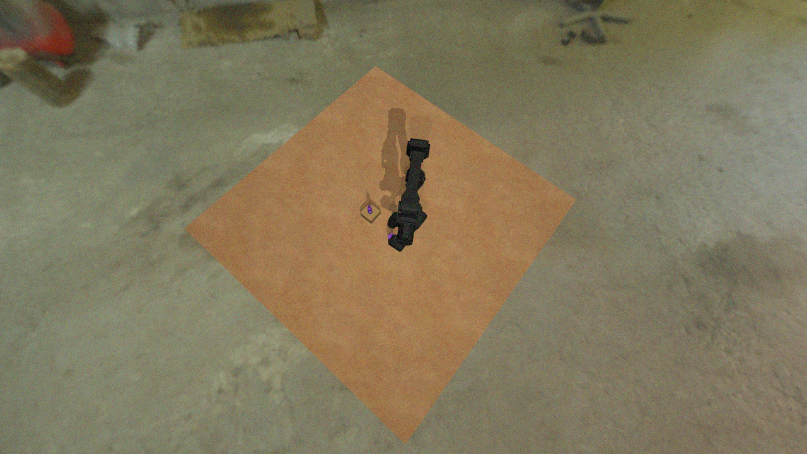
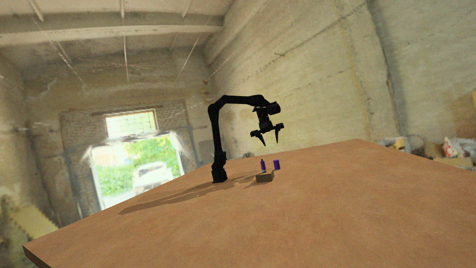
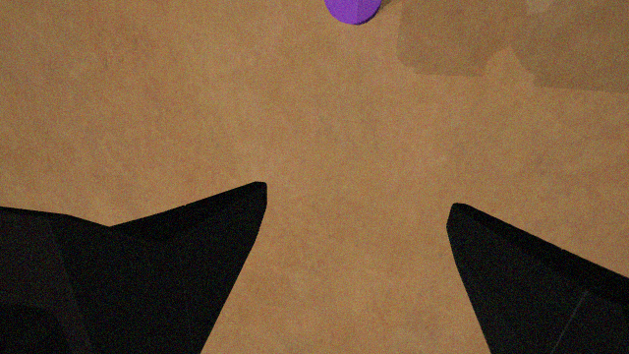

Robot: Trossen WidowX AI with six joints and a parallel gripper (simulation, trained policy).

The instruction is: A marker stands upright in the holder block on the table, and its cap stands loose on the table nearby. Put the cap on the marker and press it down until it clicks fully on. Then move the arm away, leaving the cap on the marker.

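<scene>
The purple cap lies 2 cm ahead of my gripper tip, 7 cm to the right of it and 10 cm below it. From my gripper tip the other things lie so: holder block (1 cm behind, 23 cm to the right, 11 cm below).
</scene>
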